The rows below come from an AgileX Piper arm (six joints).
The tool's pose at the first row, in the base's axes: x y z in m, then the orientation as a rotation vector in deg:
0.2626, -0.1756, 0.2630, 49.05, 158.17, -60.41
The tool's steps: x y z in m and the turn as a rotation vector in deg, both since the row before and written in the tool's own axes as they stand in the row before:
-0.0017, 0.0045, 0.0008, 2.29, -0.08, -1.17
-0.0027, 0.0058, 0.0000, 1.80, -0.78, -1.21
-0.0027, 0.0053, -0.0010, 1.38, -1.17, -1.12
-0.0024, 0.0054, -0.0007, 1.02, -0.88, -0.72
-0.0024, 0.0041, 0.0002, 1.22, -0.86, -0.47
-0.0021, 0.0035, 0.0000, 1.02, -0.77, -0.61
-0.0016, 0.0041, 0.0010, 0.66, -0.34, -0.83
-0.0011, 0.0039, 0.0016, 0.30, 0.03, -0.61
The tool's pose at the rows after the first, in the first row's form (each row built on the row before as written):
0.2663, -0.1742, 0.2601, 47.74, 158.25, -63.98
0.2715, -0.1720, 0.2571, 45.75, 157.88, -66.90
0.2765, -0.1694, 0.2550, 43.50, 157.23, -69.20
0.2812, -0.1668, 0.2524, 41.96, 156.63, -70.86
0.2851, -0.1656, 0.2500, 40.77, 155.76, -72.74
0.2885, -0.1645, 0.2480, 39.45, 155.12, -74.34
0.2915, -0.1636, 0.2448, 38.18, 155.12, -75.47
0.2939, -0.1631, 0.2412, 37.46, 155.42, -76.04

